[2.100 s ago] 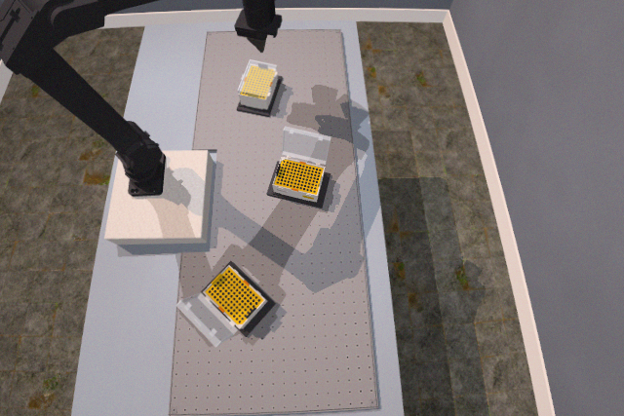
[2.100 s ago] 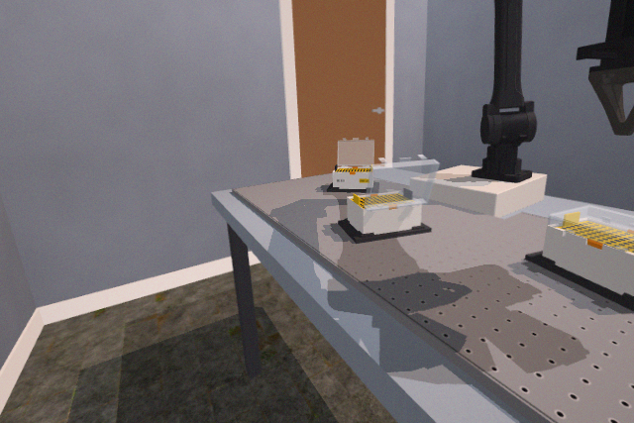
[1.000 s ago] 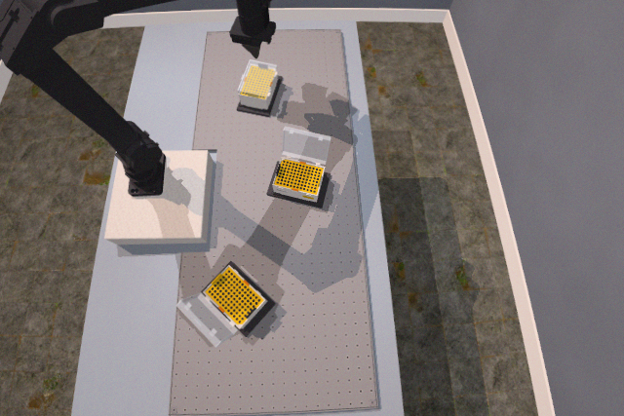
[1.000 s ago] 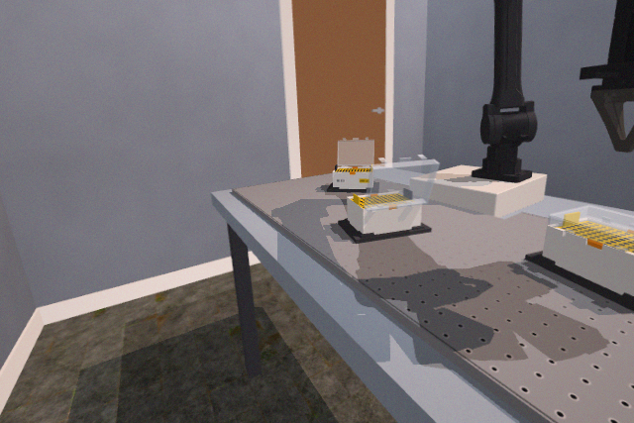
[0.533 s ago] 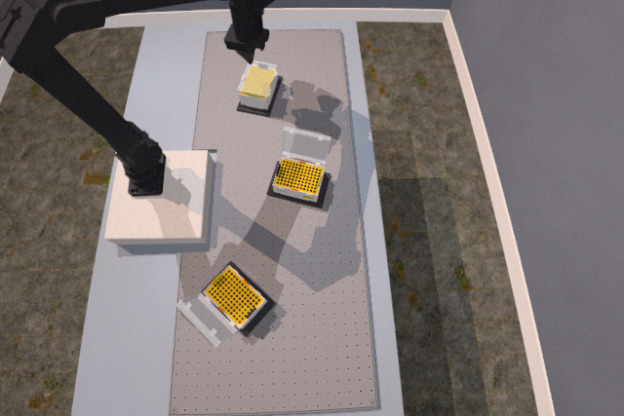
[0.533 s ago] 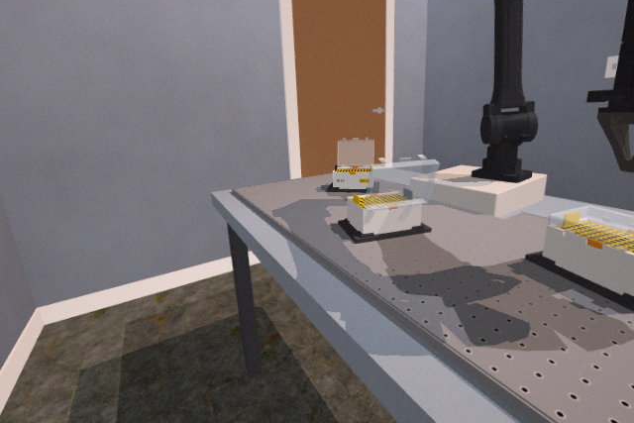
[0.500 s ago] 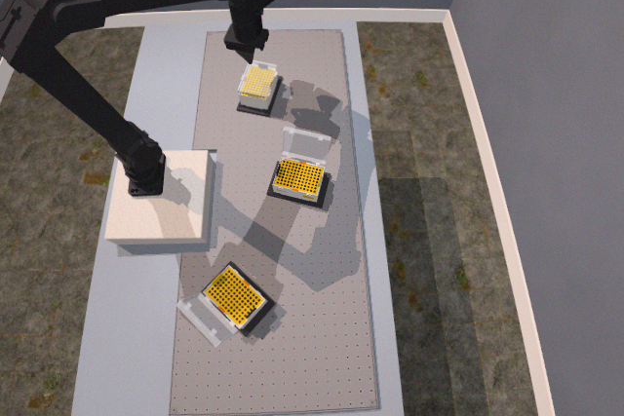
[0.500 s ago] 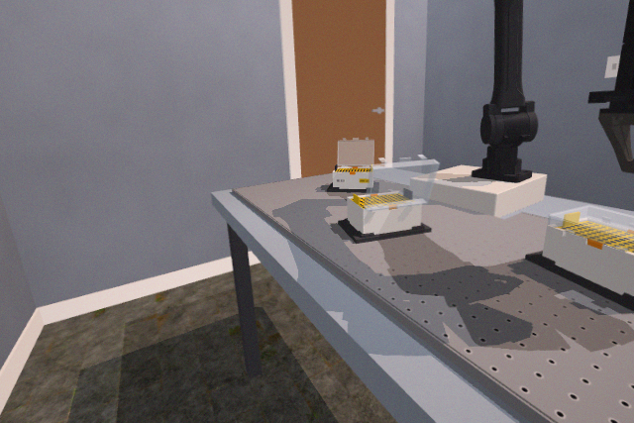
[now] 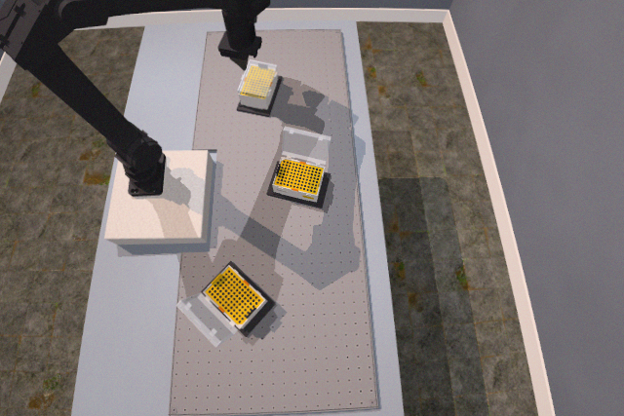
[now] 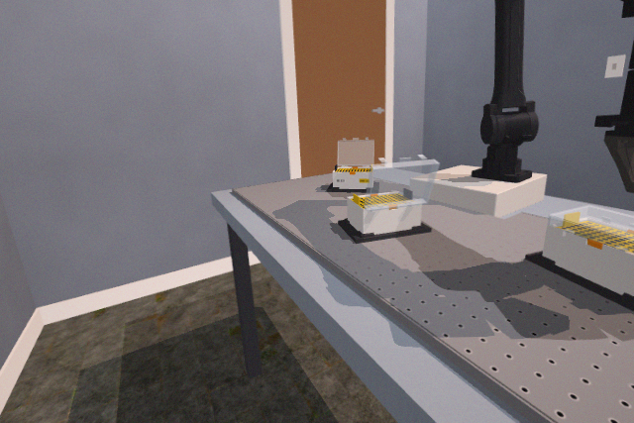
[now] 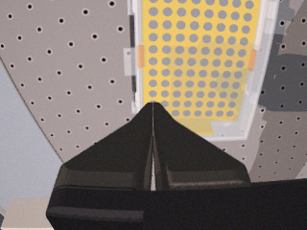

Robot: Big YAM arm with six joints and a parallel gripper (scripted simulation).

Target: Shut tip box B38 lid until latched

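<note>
Right now the yellow tip rack is 30 mm ahead of my hand and 60 mm below it. From my hand the other things lie so: tip box (140 mm ahead, 310 mm to the right, 50 mm below); clear lid (150 mm ahead, 260 mm to the right, 20 mm below).
</note>
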